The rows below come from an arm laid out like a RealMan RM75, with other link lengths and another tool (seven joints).
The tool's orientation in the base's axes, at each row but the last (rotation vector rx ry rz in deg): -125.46, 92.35, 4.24; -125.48, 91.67, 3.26; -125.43, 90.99, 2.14; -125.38, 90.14, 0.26; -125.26, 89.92, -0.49; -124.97, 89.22, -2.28
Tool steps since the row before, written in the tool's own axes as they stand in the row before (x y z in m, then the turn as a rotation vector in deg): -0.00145, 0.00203, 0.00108, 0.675, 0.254, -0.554; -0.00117, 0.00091, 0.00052, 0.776, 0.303, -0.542; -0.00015, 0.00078, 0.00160, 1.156, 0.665, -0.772; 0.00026, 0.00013, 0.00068, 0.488, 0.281, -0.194; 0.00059, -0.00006, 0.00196, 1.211, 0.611, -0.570; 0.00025, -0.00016, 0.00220, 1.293, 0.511, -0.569
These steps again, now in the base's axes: -0.00213, 0.00121, -0.00118, -0.125, -0.869, 0.237; -0.00112, 0.00102, -0.00043, -0.134, -0.968, 0.183; -0.00040, 0.00051, -0.00166, -0.386, -1.482, 0.170; 0.00014, -0.00003, -0.00072, -0.130, -0.579, -0.047; 0.00077, 0.00017, -0.00189, -0.268, -1.447, -0.007; 0.00085, 0.00058, -0.00197, -0.150, -1.495, 0.011
